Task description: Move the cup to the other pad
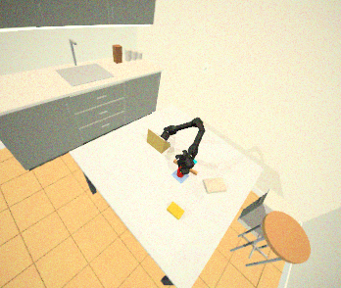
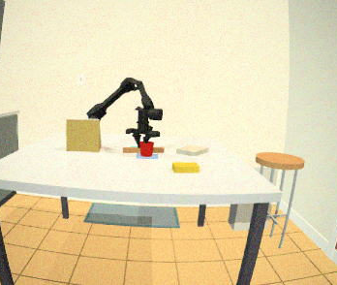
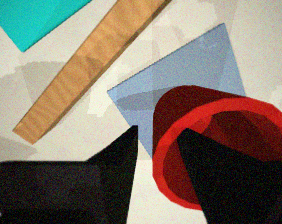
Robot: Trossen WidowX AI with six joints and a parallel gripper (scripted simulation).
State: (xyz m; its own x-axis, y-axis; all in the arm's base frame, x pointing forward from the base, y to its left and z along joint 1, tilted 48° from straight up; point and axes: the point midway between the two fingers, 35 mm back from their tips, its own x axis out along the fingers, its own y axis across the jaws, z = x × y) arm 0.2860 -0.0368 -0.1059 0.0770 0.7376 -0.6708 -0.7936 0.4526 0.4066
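Now: the blue marble 20 mm below my gripper tip and 10 mm to the right of it. Round my gripper tip: red cup 20 mm to the right, 20 mm ahead; pale blue pad 50 mm below, 30 mm ahead, 20 mm to the right; wooden bar 70 mm to the left, 30 mm below, 20 mm ahead.
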